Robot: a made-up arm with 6 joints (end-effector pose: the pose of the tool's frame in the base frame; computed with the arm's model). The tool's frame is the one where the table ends. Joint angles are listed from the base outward.
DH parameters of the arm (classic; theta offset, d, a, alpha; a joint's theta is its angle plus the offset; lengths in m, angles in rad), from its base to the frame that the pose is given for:
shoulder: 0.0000 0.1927 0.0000 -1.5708
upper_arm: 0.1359 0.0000 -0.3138 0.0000
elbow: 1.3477 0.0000 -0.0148 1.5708
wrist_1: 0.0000 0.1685 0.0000 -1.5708
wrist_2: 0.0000 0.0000 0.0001 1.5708
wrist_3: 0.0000 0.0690 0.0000 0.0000
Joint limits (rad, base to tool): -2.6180..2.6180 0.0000..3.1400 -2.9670..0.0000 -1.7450..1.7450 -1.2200..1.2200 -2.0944..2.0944
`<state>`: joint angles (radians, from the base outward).
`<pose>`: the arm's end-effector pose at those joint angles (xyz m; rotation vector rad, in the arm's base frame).
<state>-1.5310 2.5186 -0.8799 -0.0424 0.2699 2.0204</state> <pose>0.0103 -0.2780 0.1046 -2.8496 0.5296 0.0971</pose>
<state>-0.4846 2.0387 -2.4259 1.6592 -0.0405 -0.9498</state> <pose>0.3374 -0.1807 0.5724 0.6492 0.8906 0.1795</pose>
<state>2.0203 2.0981 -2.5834 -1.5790 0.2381 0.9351</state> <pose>-0.1517 0.3521 0.5801 -0.9683 0.4738 1.1319</pose>
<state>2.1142 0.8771 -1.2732 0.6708 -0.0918 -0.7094</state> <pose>-0.0147 0.0318 0.5866 -1.0262 0.6215 1.8362</pose>
